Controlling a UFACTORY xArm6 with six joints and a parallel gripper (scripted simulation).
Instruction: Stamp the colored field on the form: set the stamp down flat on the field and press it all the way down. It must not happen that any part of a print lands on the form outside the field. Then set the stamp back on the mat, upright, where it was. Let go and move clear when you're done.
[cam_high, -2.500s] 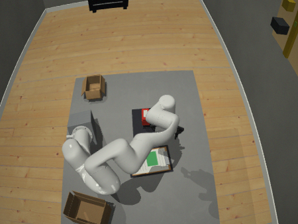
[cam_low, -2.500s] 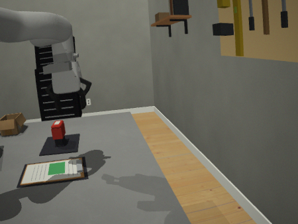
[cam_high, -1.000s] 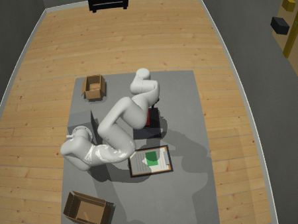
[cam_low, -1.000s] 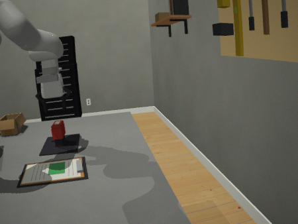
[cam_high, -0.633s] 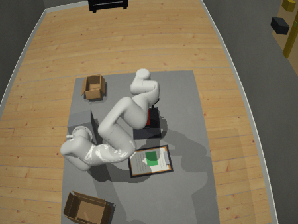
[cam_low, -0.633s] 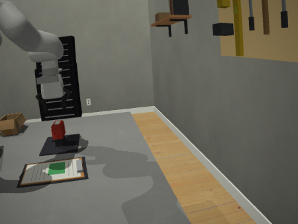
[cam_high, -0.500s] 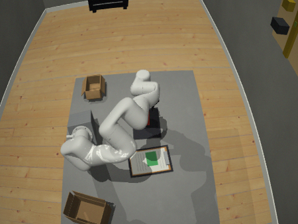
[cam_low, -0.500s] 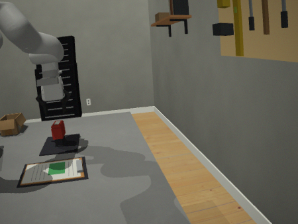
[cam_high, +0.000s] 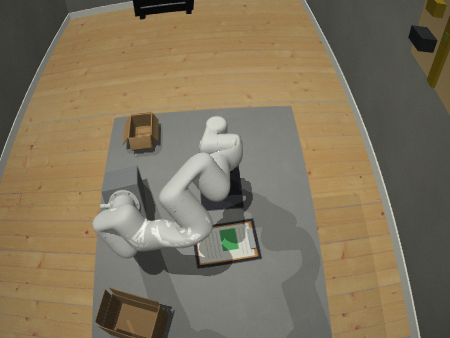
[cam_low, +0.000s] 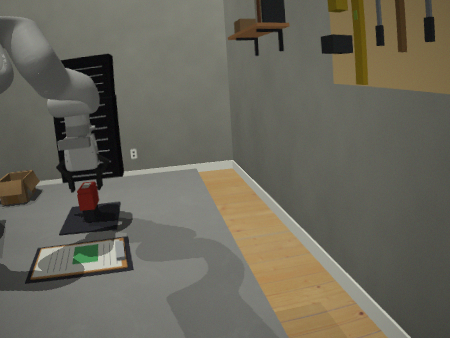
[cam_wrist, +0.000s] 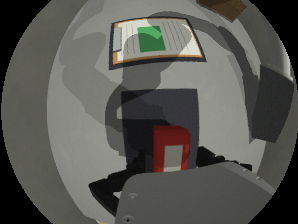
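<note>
Now: hand 50 mm above the red stamp. Also, from my hand: clipboard with form 10 mm behind, 270 mm to the right, 100 mm below; then dark mat 100 mm below; then dark stamp base 80 mm below.
</note>
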